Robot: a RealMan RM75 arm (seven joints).
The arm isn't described. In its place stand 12 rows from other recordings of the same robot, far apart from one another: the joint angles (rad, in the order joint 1, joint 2, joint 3, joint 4, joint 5, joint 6, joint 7), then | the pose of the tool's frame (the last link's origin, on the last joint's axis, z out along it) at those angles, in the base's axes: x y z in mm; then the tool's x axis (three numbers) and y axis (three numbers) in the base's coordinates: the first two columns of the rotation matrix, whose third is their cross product.
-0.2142, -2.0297, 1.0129, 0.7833, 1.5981, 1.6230, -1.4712 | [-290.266 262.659 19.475 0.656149 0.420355 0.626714 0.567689 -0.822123 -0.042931]
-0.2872, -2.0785, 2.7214, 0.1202, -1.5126, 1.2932, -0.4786 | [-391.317 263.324 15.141 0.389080 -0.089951 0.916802 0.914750 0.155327 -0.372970]
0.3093, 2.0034, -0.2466, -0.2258, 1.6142, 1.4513, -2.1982 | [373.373 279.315 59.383 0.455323 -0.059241 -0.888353 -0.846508 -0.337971 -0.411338]
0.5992, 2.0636, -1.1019, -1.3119, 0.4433, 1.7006, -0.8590 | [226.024 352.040 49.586 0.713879 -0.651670 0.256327 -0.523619 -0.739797 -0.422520]
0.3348, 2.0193, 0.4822, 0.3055, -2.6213, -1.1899, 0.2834 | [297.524 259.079 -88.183 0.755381 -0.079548 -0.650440 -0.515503 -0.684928 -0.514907]
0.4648, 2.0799, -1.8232, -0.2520, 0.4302, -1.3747, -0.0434 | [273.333 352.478 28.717 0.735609 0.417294 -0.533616 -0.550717 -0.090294 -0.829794]
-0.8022, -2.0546, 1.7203, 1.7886, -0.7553, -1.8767, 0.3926 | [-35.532 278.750 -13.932 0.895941 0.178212 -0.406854 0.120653 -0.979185 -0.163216]
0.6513, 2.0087, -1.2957, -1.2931, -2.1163, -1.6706, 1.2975 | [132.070 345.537 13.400 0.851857 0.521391 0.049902 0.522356 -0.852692 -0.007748]
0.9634, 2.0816, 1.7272, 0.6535, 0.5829, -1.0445, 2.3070 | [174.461 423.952 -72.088 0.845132 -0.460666 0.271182 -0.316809 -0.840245 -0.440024]
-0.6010, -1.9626, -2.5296, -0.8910, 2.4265, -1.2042, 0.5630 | [-314.563 400.417 108.644 0.161900 0.772796 0.613656 0.964943 0.006199 -0.262386]
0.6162, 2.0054, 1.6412, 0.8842, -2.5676, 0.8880, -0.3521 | [265.441 404.941 -21.973 0.588741 -0.799193 -0.121138 -0.660418 -0.389171 -0.642179]
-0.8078, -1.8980, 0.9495, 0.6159, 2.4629, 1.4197, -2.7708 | [-259.552 397.772 31.972 0.121719 0.985727 0.116309 0.961542 -0.088035 -0.260167]
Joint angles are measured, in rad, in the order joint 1, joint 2, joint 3, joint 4, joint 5, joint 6, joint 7. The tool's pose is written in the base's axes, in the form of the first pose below.
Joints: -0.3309, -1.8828, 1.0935, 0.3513, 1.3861, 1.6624, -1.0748
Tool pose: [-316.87 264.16 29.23 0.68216 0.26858 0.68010 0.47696 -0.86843 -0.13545]
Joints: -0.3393, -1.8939, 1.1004, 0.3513, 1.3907, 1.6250, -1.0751
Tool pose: [-316.56 268.36 22.48 0.69101 0.27769 0.66738 0.48616 -0.86180 -0.14478]
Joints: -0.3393, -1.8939, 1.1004, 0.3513, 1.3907, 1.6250, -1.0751
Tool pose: [-316.56 268.36 22.48 0.69101 0.27769 0.66738 0.48616 -0.86180 -0.14478]
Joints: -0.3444, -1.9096, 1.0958, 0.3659, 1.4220, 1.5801, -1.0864
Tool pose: [-316.99 272.26 14.56 0.70737 0.29458 0.64253 0.49573 -0.85473 -0.15389]
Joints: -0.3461, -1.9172, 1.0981, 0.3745, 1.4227, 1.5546, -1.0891
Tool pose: [-316.74 275.37 11.60 0.71279 0.29595 0.63588 0.50105 -0.84928 -0.16638]
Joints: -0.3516, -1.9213, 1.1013, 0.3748, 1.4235, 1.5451, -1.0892
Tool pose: [-315.34 277.29 9.30 0.71554 0.29596 0.63278 0.49969 -0.84984 -0.16756]
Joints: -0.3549, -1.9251, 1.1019, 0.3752, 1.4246, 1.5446, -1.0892
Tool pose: [-313.66 277.96 7.66 0.71523 0.29476 0.63369 0.49690 -0.85207 -0.16450]
